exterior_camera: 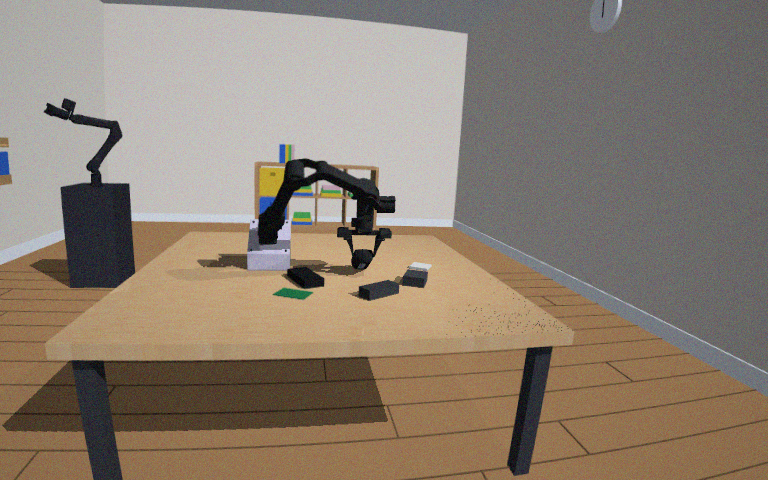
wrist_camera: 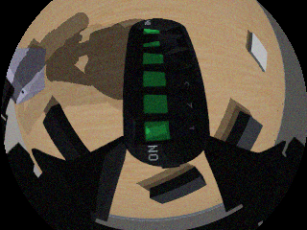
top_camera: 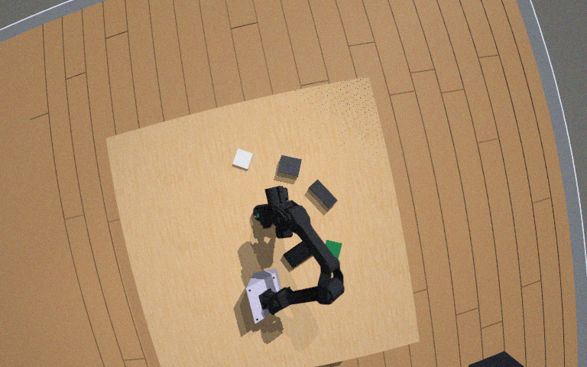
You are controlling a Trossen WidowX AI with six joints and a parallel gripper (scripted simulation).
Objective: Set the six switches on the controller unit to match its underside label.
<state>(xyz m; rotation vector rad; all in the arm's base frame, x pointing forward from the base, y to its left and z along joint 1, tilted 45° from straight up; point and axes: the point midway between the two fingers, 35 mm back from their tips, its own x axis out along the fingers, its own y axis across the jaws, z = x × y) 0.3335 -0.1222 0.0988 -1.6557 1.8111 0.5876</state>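
Now: gripper tip 170 mm short of the dark grey square block, 70 mm to the left of it and 60 mm above it. From my gripper tip the other things lie so: dark grey oblong block 20 mm ahead, 180 mm to the right, 60 mm below; white block 260 mm ahead, 120 mm to the left, 70 mm below; black block 200 mm behind, 30 mm to the right, 60 mm below.
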